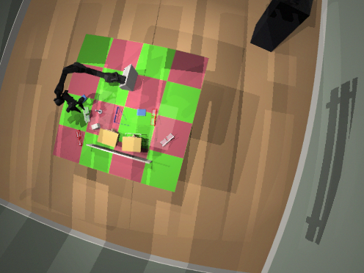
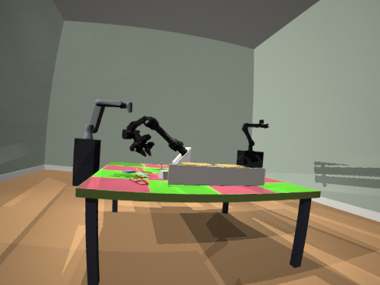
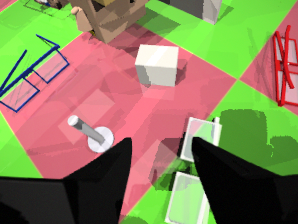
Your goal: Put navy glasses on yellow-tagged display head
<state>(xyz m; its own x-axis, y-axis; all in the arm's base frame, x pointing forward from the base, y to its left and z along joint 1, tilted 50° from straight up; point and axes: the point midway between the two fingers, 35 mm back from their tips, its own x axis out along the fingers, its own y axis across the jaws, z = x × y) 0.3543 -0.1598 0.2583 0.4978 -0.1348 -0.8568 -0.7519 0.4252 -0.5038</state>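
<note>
Right now my gripper tip is 5 cm past the white post, 9 cm to the right of it and 10 cm above it. The rest, counted from my gripper tip: long grey wall 24 cm ahead, 42 cm to the left, 7 cm below; white block 10 cm ahead, 11 cm to the left, 10 cm below.
</note>
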